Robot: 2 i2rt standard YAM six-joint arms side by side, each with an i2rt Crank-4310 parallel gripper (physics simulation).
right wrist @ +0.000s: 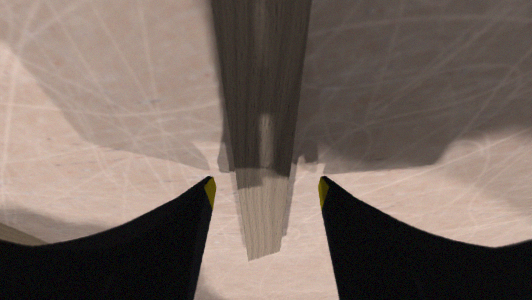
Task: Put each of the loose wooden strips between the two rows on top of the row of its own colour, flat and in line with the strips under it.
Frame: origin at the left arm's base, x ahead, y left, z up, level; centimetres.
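Seen in the pictures: right gripper, fingertip midpoint: [266,180].
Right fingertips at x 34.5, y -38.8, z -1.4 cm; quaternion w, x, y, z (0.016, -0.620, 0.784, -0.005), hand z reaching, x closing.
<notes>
Pixels of each thing's top centre, then the offset from my right fingertips to it. "spot": a spot on its surface instead. Level surfaces: height alone.
- loose grey-brown wooden strip, top centre: [262,184] dx +0.4, dy +0.1, dz +0.5 cm
- wooden piece, surface spot: [19,236] spot: dx -4.9, dy +24.4, dz -0.4 cm
- scratched pale pink table top, surface height: dz -0.8 cm
A loose grey-brown wooden strip [263,210] lies on the table in the middle of the right wrist view. It runs from the top edge down to an end below the fingertips, and its upper part is in dark shadow. My right gripper [266,180] is open, with one finger on each side of the strip and a gap to it on both sides. The left gripper does not show in this view.
The edge of another wooden piece [19,236] shows at the lower left, partly hidden behind the left finger. The scratched pale pink table top [125,65] lies under the strip, with broad dark shadows across its upper part.
</notes>
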